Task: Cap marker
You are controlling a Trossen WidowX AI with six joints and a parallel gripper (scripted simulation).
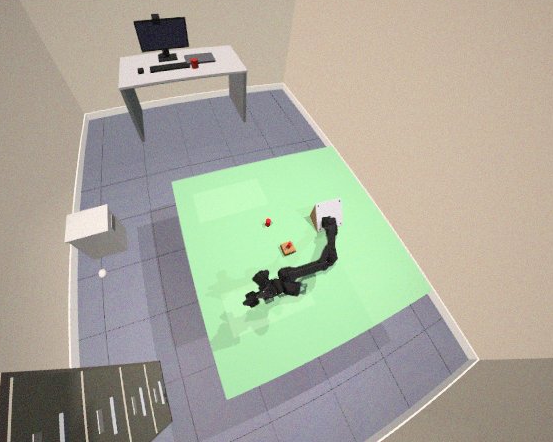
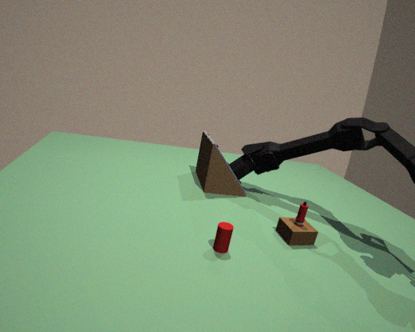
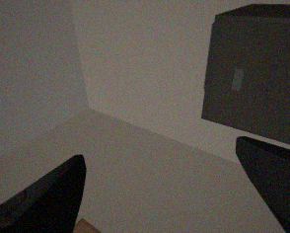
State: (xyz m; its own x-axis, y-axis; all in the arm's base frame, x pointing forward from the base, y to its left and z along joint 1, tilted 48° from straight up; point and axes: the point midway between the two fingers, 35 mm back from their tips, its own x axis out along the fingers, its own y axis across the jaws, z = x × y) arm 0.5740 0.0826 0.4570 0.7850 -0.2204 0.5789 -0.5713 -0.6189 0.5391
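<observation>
My gripper tip is 230 mm past the red cap, 480 mm to the left of it and 330 mm above it. Also, from my gripper tip: red marker 300 mm behind, 300 mm to the right, 290 mm below.
</observation>
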